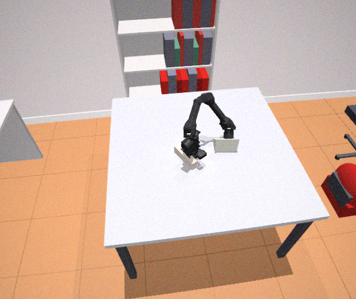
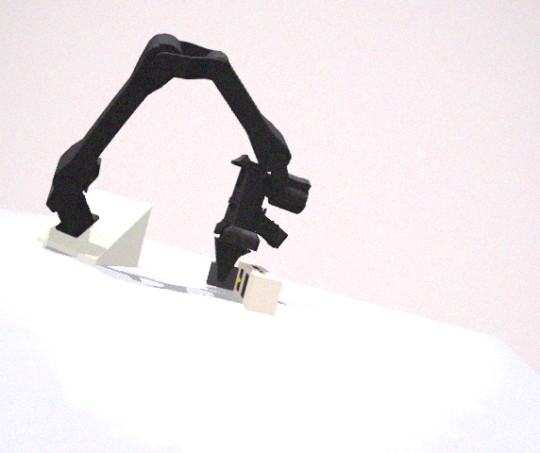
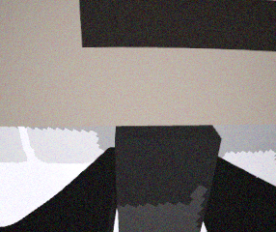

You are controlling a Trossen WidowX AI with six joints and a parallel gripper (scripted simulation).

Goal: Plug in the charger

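Right now the charger is 1 cm ahead of my gripper tip, 1 cm to the left of it and 1 cm above it.
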